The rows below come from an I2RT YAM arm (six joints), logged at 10 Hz.
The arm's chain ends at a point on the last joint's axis. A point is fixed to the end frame.
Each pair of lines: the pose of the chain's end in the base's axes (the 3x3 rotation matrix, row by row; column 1 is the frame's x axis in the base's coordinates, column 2 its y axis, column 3 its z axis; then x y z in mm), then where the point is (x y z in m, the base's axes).
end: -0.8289 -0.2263 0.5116; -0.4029 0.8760 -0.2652; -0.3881 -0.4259 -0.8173; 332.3 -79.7 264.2
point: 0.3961 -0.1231 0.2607
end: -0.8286 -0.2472 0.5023; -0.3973 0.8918 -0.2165; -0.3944 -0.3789 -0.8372; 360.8 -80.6 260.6
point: 0.4252 -0.1227 0.2540
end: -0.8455 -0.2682 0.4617; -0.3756 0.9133 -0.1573; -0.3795 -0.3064 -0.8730; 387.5 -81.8 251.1
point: 0.4516 -0.1230 0.2386
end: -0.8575 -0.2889 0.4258; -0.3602 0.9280 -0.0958; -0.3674 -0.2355 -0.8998; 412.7 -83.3 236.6
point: 0.4766 -0.1229 0.2188
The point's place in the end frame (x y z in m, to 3 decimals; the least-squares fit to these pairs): -0.034 -0.051 0.047
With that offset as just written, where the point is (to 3 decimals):
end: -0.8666 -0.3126 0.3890; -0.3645 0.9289 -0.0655; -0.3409 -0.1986 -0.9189; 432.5 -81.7 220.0
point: 0.496 -0.120 0.199
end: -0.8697 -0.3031 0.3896; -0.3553 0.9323 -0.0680; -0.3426 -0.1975 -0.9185; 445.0 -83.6 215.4
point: 0.508 -0.122 0.194
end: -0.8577 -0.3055 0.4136; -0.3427 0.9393 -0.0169; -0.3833 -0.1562 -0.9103; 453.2 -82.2 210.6
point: 0.517 -0.119 0.189
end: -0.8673 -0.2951 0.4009; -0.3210 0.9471 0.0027; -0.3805 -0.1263 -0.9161; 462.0 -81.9 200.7
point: 0.525 -0.119 0.177
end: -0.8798 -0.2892 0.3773; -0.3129 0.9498 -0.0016; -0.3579 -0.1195 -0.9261; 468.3 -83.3 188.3
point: 0.531 -0.121 0.163
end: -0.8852 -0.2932 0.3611; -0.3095 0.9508 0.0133; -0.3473 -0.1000 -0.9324; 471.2 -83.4 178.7
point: 0.533 -0.121 0.152
